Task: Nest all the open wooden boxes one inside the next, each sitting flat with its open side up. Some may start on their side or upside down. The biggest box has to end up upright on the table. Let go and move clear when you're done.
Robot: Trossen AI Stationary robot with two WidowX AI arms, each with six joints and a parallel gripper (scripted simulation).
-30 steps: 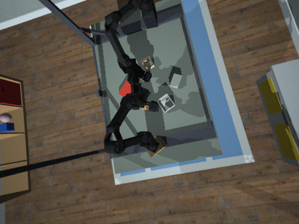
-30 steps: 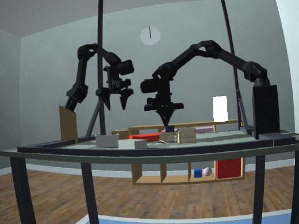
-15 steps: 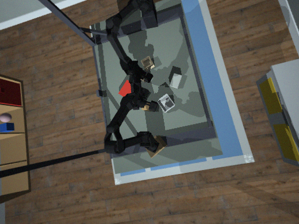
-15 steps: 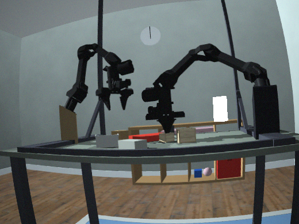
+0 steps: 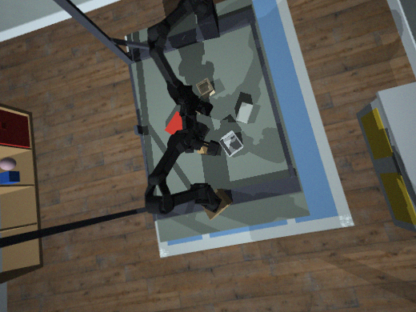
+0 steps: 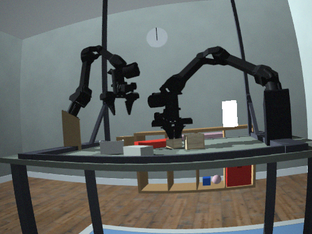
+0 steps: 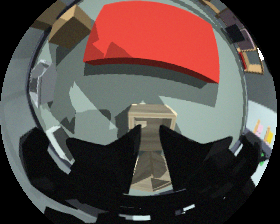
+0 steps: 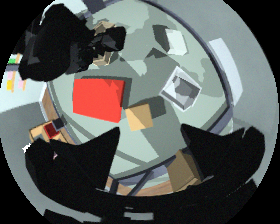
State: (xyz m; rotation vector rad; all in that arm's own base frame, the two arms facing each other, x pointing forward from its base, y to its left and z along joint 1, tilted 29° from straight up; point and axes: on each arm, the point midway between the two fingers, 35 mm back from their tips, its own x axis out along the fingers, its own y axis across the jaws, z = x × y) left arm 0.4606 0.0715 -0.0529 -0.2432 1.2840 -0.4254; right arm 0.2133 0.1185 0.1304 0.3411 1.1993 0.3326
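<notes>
Right now my left hand is 8 cm past the flat red box, 11 cm to the left of it and 4 cm above it. From my left hand the other things lie so: white block (24 cm ahead, 5 cm to the right, 4 cm below); then grey open box (16 cm ahead, 21 cm to the right, 3 cm below).
</notes>
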